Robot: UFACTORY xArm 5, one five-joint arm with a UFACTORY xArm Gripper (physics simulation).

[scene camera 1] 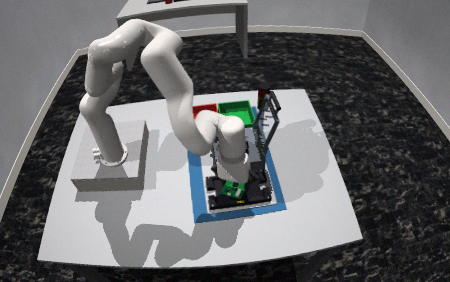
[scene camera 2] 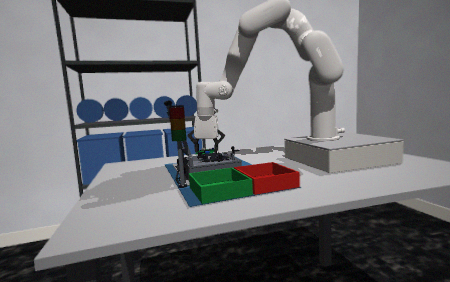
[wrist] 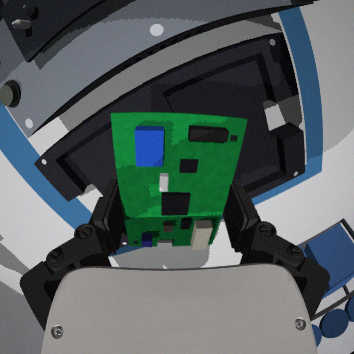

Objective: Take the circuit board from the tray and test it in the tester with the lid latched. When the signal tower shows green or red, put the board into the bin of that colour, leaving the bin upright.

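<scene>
The green circuit board is between the fingers of my gripper, which is shut on its side edges. It is over the black tray, and looks a little above it. The grey tester is beside the tray; its lid stands raised. The signal tower shows dull red, amber and green sections, none clearly lit. The green bin and red bin stand upright side by side.
A blue border surrounds the tray and tester on the white table. The raised lid and the tower stand tall near the tester and bins. The arm's grey base block stands at the other side.
</scene>
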